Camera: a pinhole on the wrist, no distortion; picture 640 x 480 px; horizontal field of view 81.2 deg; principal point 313.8 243.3 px. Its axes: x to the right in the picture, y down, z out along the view. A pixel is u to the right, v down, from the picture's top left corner.
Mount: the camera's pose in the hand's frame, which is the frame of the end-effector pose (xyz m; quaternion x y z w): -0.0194 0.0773 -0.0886 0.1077 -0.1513 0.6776 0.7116
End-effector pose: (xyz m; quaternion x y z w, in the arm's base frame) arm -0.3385 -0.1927 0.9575 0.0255 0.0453 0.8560 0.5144
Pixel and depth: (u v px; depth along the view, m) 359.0 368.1 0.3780
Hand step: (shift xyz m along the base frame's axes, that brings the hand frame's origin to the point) 0.1116 -0.1322 0.2715
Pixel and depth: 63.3 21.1 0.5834
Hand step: 0.3560 0.4985 0.2749
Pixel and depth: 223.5 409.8 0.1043
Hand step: 0.0176 -0.0744 -0.0008
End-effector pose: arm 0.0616 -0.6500 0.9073 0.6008 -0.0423 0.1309 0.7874
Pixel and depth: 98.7 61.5 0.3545
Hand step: 0.1965 -0.2113 -0.1584
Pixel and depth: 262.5 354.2 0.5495
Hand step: -0.1330 -0.4493 -0.1124
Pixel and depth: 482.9 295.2 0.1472
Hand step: -0.0619 -0.0544 0.0911
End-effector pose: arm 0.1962 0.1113 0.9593 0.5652 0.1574 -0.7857 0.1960
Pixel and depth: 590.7 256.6 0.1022
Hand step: 0.0341 -0.1097 0.0337
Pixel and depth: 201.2 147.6 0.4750
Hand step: -0.3863 0.0512 0.0413
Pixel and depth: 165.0 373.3 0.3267
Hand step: -0.1639 0.0795 0.2068
